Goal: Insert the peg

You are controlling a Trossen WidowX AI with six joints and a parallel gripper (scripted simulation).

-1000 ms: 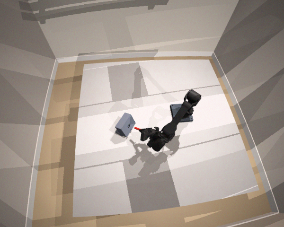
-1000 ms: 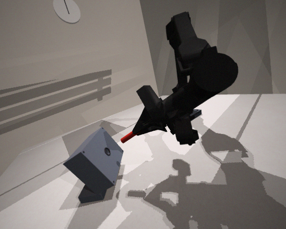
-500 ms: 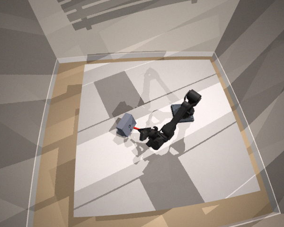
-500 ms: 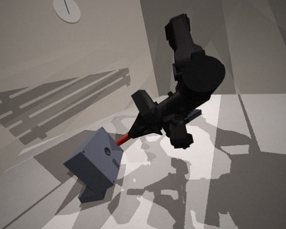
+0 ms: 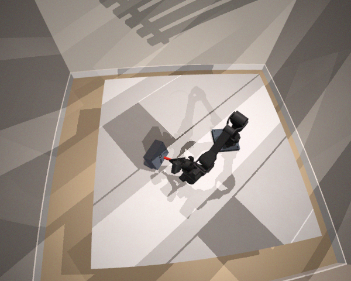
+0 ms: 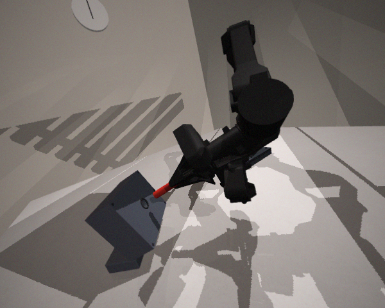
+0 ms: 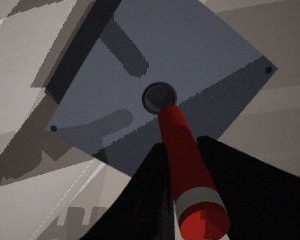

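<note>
Now: gripper tip 60 mm short of the sloped panel, 70 mm to the left of it and 40 mm above it. The rest, counted from my gripper tip: red peg 10 mm behind, 10 mm to the left, 10 mm above.
</note>
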